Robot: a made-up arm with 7 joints. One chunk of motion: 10 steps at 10 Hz.
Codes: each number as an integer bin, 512 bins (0 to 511) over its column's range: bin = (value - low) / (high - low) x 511, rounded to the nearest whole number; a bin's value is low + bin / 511 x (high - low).
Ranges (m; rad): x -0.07..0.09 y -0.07..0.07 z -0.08..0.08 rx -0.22..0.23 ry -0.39..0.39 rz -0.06..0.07
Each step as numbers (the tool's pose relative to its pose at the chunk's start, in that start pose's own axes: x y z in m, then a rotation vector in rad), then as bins.
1 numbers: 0.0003 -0.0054 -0.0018 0.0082 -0.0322 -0.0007
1 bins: 225 236 250 259 234 233
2 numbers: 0.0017 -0.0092 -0.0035 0.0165 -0.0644 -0.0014
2 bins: 229 222 244 269 213 230
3 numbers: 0.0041 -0.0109 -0.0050 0.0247 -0.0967 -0.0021
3 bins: 237 216 240 278 192 228
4 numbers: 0.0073 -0.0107 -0.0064 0.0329 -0.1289 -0.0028
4 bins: 247 216 235 287 171 225
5 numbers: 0.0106 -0.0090 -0.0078 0.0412 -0.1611 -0.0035
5 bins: 257 223 231 297 150 222
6 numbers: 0.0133 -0.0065 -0.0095 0.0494 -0.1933 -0.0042
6 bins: 266 232 225 306 129 219
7 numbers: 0.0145 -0.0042 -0.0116 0.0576 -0.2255 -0.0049
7 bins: 270 240 218 315 108 217
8 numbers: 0.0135 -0.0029 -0.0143 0.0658 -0.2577 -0.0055
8 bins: 267 245 210 325 87 214
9 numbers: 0.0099 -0.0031 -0.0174 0.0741 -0.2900 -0.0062
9 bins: 255 244 200 334 66 211
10 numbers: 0.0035 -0.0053 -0.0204 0.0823 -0.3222 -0.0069
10 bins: 235 236 190 343 44 209
